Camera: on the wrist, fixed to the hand. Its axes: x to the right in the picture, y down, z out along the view.
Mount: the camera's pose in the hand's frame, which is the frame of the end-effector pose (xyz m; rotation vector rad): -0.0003 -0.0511 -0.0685 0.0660 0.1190 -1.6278
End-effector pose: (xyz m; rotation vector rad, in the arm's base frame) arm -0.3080 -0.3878 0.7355 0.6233 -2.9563 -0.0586
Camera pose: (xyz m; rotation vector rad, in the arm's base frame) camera -0.2787 -0.4353 0.8002 2.5627 -1.5512 -0.0511
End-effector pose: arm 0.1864 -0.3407 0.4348 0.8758 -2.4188 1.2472
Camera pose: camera 0.2170 -0.3078 0.5075 1.9751 -0.8248 0.5800
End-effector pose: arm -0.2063 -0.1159 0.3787 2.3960 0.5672 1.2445
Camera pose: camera -0.2724 -0.0628 0.3895 1.0526 1.9602 0.5131
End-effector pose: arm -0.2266 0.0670 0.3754 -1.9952 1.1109 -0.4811
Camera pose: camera -0.2432 0.0520 0.4579 -2.4229 -0.7435 -1.3643
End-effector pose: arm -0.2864 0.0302 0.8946 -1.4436 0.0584 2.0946
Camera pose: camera -0.2039 0.0481 0.8812 -0.9056 -0.7328 0.6368
